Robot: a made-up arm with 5 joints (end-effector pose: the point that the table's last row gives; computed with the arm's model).
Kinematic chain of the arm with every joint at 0, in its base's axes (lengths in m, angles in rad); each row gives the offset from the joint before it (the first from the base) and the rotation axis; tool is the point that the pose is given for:
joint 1: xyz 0 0 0.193 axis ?
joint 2: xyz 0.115 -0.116 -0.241 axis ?
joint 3: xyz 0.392 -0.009 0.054 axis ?
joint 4: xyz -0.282 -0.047 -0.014 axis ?
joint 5: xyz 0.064 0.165 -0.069 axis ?
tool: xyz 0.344 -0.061 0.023
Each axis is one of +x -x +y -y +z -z.
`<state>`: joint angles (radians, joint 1 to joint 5).
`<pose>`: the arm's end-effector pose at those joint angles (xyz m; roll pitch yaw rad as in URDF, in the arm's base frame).
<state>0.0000 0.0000 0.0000 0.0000 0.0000</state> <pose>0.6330 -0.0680 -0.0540 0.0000 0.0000 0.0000</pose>
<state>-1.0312 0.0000 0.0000 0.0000 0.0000</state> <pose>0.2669 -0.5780 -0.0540 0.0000 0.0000 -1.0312</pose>
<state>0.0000 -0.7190 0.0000 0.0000 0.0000</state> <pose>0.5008 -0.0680 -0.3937 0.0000 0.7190 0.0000</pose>
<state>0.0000 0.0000 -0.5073 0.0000 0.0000</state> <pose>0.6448 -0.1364 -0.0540 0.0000 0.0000 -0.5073</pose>
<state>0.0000 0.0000 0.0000 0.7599 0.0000</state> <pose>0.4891 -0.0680 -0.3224 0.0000 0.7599 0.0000</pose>
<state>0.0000 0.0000 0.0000 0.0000 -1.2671</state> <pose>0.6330 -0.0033 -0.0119 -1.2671 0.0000 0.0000</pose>
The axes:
joint 1: +z
joint 2: -y
joint 3: +z
joint 4: +y
joint 5: +x

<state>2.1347 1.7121 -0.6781 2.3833 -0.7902</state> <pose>-0.4501 0.1262 -0.0210 -0.0139 0.4813 2.6743</pose>
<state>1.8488 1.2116 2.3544 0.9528 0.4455</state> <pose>0.0694 0.6232 0.2361 -1.5929 0.7334 2.4341</pose>
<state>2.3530 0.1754 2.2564 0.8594 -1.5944</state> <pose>-0.1553 0.4859 -0.2668 -1.8314 0.9579 -1.8613</pose>
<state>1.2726 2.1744 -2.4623 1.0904 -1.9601</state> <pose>0.1899 0.0023 0.6190 0.6244 -0.2089 0.9713</pose>
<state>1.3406 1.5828 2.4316 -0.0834 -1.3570</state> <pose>0.1464 0.0098 0.1653 -2.8494 0.8582 3.0252</pose>
